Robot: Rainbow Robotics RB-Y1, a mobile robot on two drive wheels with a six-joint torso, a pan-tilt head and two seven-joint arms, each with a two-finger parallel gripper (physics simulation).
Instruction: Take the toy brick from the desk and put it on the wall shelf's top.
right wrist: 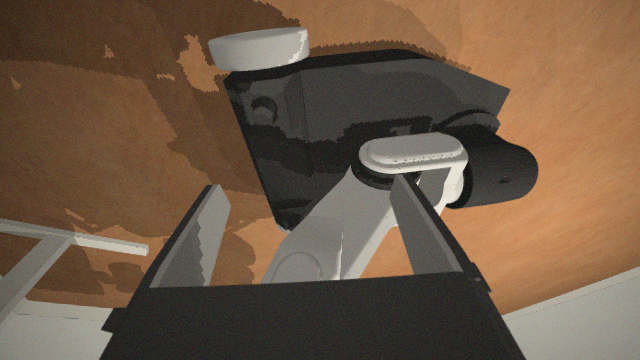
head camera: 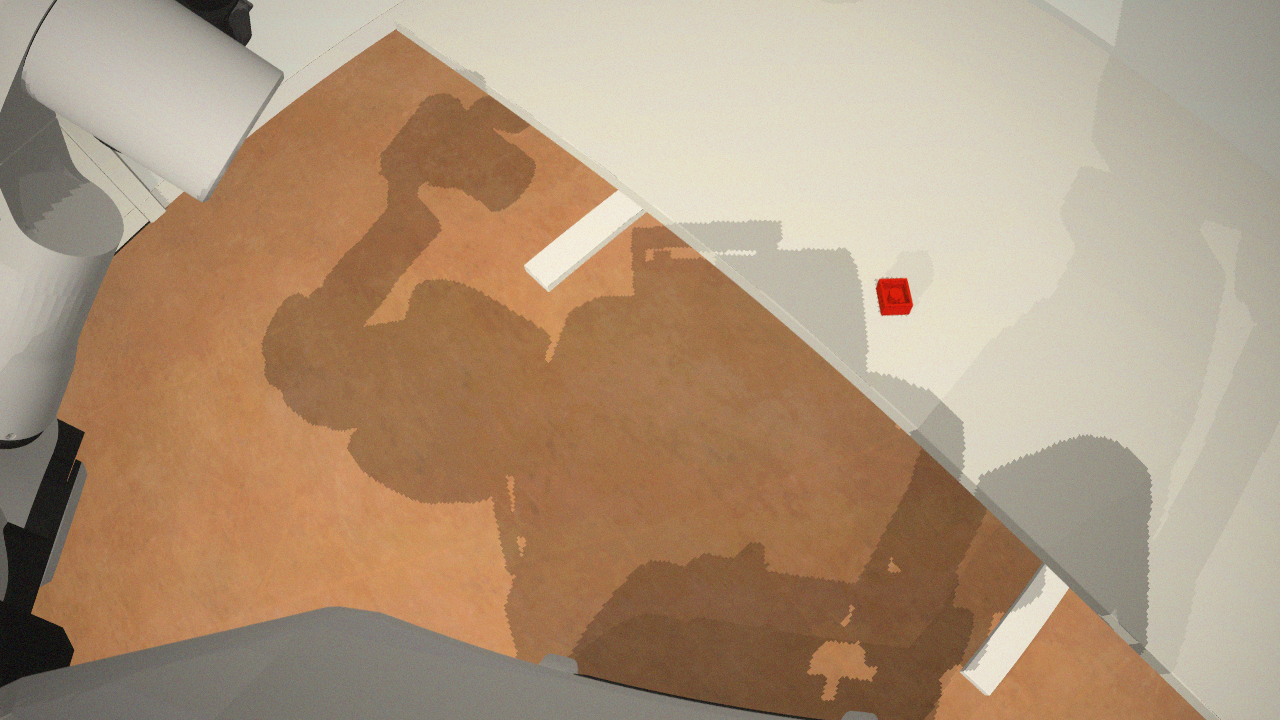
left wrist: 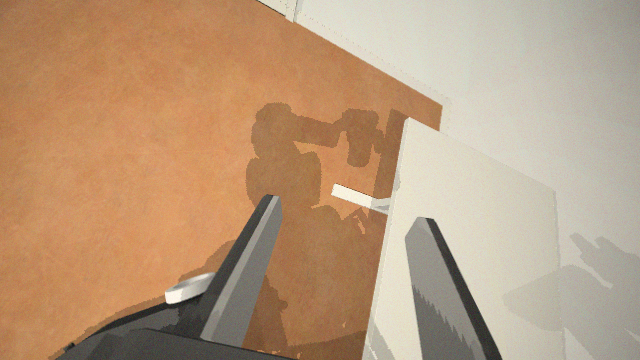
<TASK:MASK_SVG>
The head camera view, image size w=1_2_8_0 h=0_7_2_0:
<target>red toy brick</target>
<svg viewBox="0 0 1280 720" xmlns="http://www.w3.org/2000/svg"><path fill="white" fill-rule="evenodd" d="M907 278L879 279L876 292L881 316L907 315L910 313L913 302Z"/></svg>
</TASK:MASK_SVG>
